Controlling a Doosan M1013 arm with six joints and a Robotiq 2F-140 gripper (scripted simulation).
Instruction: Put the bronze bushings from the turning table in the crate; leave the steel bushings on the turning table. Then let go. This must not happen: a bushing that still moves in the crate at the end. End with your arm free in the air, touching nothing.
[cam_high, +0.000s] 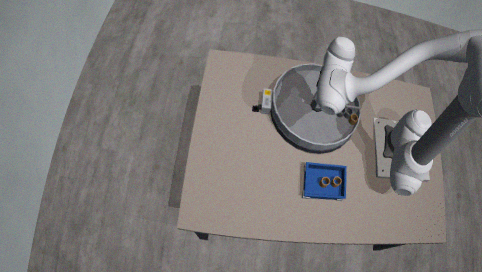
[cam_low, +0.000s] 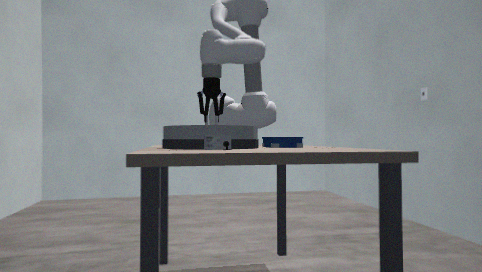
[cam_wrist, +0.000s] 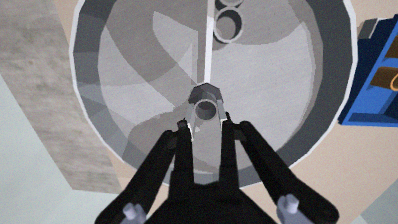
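The grey turning table is 6 cm below my hand and 1 cm behind it. Also, from my hand: blue crate 33 cm to the left, 12 cm behind, 9 cm below.
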